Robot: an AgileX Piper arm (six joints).
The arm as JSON. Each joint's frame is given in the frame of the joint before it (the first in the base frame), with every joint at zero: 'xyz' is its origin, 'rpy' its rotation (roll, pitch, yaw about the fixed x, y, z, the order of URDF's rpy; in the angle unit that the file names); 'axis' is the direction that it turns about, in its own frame. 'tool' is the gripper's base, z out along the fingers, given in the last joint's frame.
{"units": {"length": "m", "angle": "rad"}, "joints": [
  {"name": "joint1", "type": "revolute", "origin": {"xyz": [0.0, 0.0, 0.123], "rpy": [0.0, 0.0, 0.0]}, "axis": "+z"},
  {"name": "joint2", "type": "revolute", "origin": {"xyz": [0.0, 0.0, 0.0], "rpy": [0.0, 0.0, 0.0]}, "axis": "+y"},
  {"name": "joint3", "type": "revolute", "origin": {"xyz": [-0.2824, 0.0, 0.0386], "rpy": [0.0, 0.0, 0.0]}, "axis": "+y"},
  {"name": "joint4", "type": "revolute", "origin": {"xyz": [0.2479, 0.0, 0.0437], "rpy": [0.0, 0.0, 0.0]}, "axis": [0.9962, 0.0, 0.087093]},
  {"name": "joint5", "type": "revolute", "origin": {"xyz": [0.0, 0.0, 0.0], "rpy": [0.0, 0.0, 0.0]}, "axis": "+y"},
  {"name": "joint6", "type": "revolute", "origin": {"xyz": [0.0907, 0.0, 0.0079], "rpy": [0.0, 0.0, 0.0]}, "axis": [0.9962, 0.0, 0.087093]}
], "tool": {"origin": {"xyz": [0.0, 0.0, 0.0], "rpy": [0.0, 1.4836, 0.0]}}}
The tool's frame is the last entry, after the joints.
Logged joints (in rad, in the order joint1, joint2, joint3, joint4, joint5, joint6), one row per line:
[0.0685, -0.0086, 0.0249, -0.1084, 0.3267, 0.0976]
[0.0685, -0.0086, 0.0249, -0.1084, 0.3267, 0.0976]
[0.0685, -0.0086, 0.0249, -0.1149, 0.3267, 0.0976]
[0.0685, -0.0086, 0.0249, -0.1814, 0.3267, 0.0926]
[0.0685, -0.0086, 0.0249, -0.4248, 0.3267, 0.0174]
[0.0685, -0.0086, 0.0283, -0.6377, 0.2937, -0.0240]
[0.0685, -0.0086, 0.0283, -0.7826, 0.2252, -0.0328]
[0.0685, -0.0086, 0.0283, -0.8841, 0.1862, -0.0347]
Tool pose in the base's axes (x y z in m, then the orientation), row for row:
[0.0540, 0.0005, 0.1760, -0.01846, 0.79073, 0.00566, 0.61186]
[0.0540, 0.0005, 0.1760, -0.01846, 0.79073, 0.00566, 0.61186]
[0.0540, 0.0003, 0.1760, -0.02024, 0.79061, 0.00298, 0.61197]
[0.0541, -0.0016, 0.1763, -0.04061, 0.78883, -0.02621, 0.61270]
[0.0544, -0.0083, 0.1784, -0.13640, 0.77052, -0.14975, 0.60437]
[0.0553, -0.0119, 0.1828, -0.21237, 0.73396, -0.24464, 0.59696]
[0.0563, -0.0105, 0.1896, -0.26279, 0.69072, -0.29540, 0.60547]
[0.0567, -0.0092, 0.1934, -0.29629, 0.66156, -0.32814, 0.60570]
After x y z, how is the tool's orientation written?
As a quaternion, x y z w.
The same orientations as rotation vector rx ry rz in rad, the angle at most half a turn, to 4 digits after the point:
[-0.0426, 1.8242, 0.0131]
[-0.0426, 1.8242, 0.0131]
[-0.0467, 1.8239, 0.0069]
[-0.0937, 1.8192, -0.0604]
[-0.3156, 1.7831, -0.3465]
[-0.4929, 1.7036, -0.5678]
[-0.6078, 1.5977, -0.6833]
[-0.6853, 1.5301, -0.7589]

